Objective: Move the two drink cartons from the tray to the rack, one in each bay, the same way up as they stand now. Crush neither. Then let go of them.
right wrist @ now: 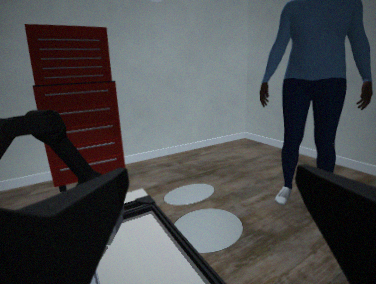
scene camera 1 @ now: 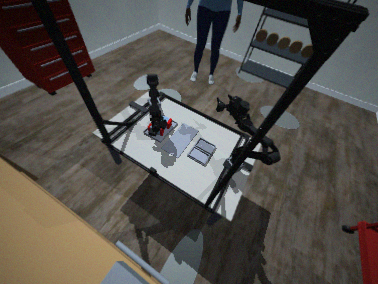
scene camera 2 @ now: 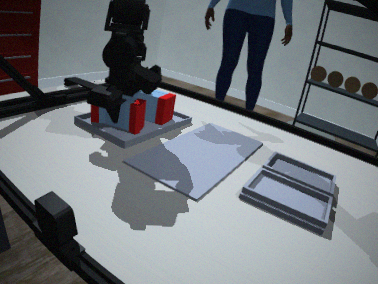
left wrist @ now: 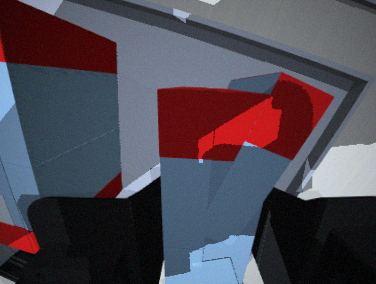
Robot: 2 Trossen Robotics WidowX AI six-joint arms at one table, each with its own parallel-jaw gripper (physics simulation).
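Places are measured from the left arm's base along level axes (x ahead, y left, z up), in centimetres.
Pixels of known places: left gripper, fingertip midpoint: [scene camera 2: 119, 119]; right gripper, fingertip midpoint: [right wrist: 211, 174] [scene camera 1: 222, 96].
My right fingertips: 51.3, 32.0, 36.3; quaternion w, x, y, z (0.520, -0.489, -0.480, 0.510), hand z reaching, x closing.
Observation:
For each thing: its top centre in the pictures, then the offset to it from my right fingertips, as dx, dy, dz.
- grey tray at its top centre: [left wrist: 131, 142] [scene camera 2: 136, 116] [scene camera 1: 161, 127] -22.1, -36.7, -40.2
- nearer carton at its top centre: [left wrist: 214, 255] [scene camera 2: 118, 96] [scene camera 1: 155, 126] -18.8, -42.3, -34.2
- two-bay rack at its top centre: [scene camera 2: 297, 180] [scene camera 1: 202, 149] +12.6, -14.8, -39.9
Two light-blue drink cartons with red ends lie on their sides in the grey tray [scene camera 1: 165, 137] [scene camera 2: 131, 141] [left wrist: 142, 56] at the table's left. My left gripper [scene camera 1: 155, 129] [scene camera 2: 118, 112] [left wrist: 202, 173] reaches down into the tray and is shut on the nearer carton [scene camera 1: 161, 131] [scene camera 2: 138, 115] [left wrist: 215, 121], which looks dented and skewed between the fingers. The other carton [scene camera 1: 169, 123] [scene camera 2: 165, 108] [left wrist: 80, 107] lies beside it, untouched. The two-bay rack [scene camera 1: 202, 151] [scene camera 2: 286, 208] is empty at the table's right. My right gripper [scene camera 1: 219, 105] [right wrist: 211, 174] is open and empty, raised at the table's far right edge.
A flat grey sheet [scene camera 1: 182, 138] [scene camera 2: 205, 158] lies between tray and rack. A person [scene camera 1: 210, 34] [scene camera 2: 250, 50] [right wrist: 302, 84] stands behind the table. A red drawer cabinet [scene camera 1: 64, 56] [right wrist: 80, 98] and a black shelf unit [scene camera 1: 250, 53] stand by the walls.

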